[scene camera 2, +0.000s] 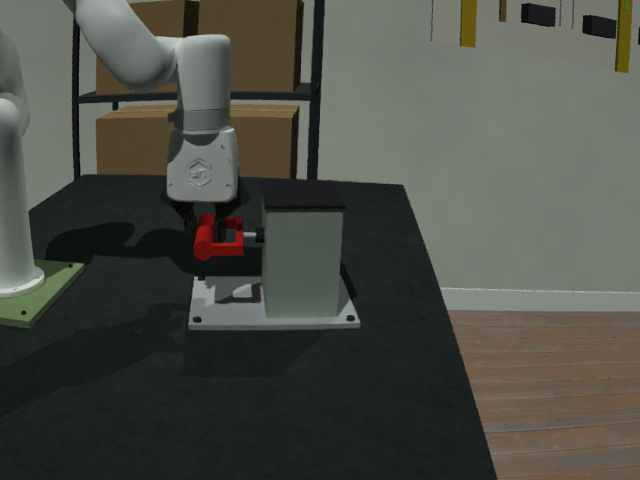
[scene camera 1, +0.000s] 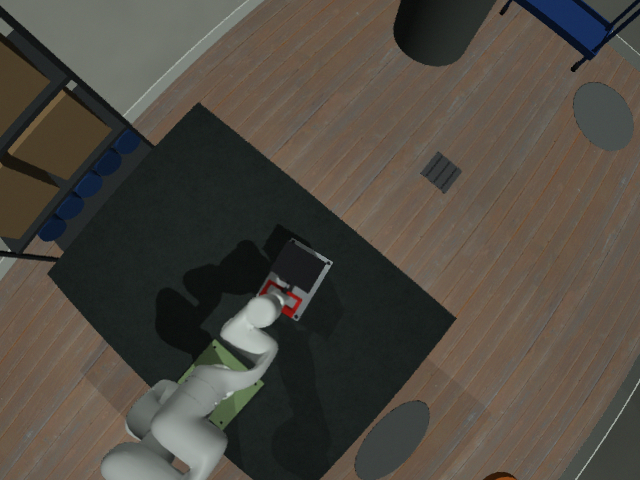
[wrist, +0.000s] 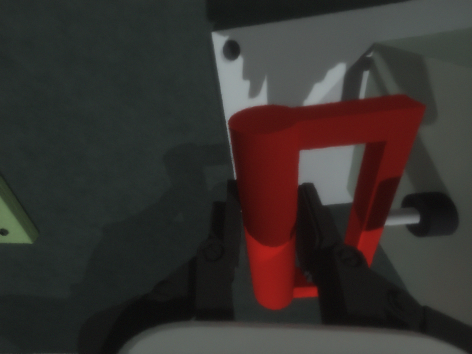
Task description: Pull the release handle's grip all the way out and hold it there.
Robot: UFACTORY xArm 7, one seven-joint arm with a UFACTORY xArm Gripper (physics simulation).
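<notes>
The release handle's red grip [scene camera 1: 296, 304] [scene camera 2: 203, 246] [wrist: 267, 175] is a thick round bar on a rectangular red yoke. A thin pale rod [scene camera 2: 249, 234] [wrist: 402, 217] joins the yoke to a black collar [scene camera 2: 260, 235] [wrist: 436, 214] on the pale green housing [scene camera 2: 302, 263], and a short length of rod shows. My gripper [scene camera 2: 205, 233] [wrist: 266, 200] points down and is shut on the round bar, one finger on its outer side and one inside the yoke's opening. In scene camera 1 the arm hides the fingers.
The housing stands on a light grey baseplate [scene camera 1: 315, 288] [scene camera 2: 227, 323] [wrist: 300, 55] with dark bolts, on a black mat [scene camera 1: 361, 310] [scene camera 2: 336, 413]. The arm's green mounting plate [scene camera 1: 242, 400] [scene camera 2: 54, 284] lies near it. A shelf rack [scene camera 2: 314, 103] with boxes stands behind.
</notes>
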